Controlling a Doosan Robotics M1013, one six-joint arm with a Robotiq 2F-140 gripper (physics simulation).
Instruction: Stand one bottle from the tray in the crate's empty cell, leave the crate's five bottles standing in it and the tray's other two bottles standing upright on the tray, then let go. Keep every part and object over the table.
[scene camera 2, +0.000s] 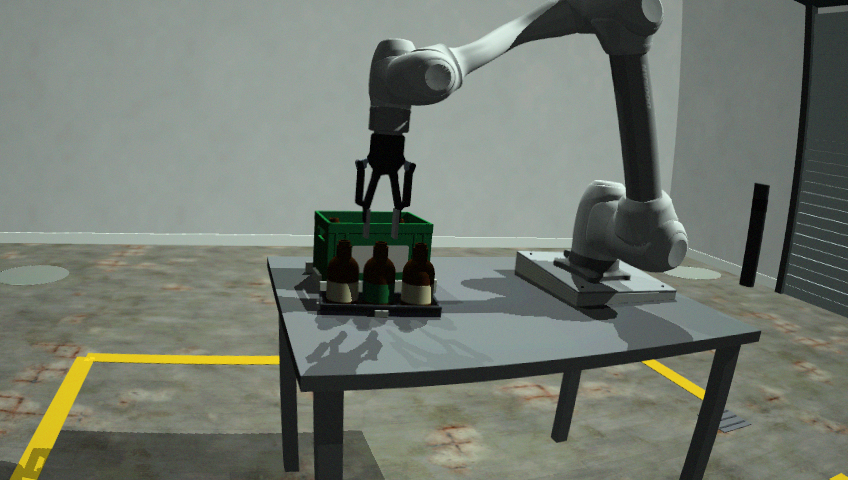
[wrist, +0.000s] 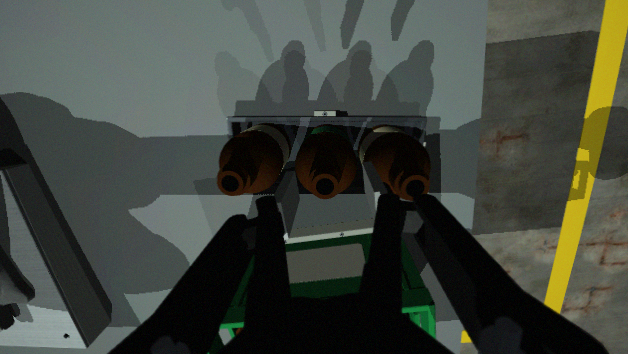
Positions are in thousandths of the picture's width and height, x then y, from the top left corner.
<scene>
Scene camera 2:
my gripper: 449, 495
bottle: 448, 568
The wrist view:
my gripper: 526, 513
bottle: 520, 465
</scene>
